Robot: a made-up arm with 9 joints. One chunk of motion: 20 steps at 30 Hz.
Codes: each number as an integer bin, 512 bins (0 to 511) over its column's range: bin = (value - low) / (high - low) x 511, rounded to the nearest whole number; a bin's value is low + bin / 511 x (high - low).
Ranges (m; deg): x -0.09..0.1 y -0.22..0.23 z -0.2..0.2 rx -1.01..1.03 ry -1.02..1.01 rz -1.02..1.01
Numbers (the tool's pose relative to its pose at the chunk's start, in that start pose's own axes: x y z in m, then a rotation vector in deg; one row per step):
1: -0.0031 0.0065 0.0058 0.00 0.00 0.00
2: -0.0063 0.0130 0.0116 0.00 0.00 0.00
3: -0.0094 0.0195 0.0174 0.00 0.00 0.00
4: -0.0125 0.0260 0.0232 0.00 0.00 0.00
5: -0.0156 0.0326 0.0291 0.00 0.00 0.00
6: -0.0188 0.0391 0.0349 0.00 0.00 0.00
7: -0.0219 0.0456 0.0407 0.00 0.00 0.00
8: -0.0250 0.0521 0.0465 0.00 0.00 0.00
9: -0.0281 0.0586 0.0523 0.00 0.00 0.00
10: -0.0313 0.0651 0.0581 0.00 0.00 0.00
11: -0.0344 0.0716 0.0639 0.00 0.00 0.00
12: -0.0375 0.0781 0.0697 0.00 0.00 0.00
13: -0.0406 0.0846 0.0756 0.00 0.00 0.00
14: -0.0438 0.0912 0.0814 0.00 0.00 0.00
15: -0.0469 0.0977 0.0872 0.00 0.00 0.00
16: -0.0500 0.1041 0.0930 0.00 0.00 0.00
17: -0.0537 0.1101 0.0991 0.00 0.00 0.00
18: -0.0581 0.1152 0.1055 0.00 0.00 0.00
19: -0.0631 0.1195 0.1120 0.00 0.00 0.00
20: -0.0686 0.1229 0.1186 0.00 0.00 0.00
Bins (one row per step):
1: 234 257 263 253 257 257
2: 225 265 270 253 257 257
3: 217 272 278 253 257 257
4: 208 279 285 253 257 257
5: 200 287 293 253 257 257
6: 191 294 300 253 257 257
7: 183 302 307 253 257 257
8: 175 309 315 253 257 257
9: 166 316 322 253 257 257
10: 158 324 330 253 257 257
11: 150 331 337 253 257 257
12: 141 339 345 253 257 257
13: 133 346 352 253 257 257
14: 124 353 359 253 257 257
15: 116 361 367 253 257 257
16: 108 368 374 253 257 257
17: 98 375 382 253 257 257
18: 86 381 390 253 257 257
19: 72 386 399 253 257 257
20: 58 389 407 253 257 257

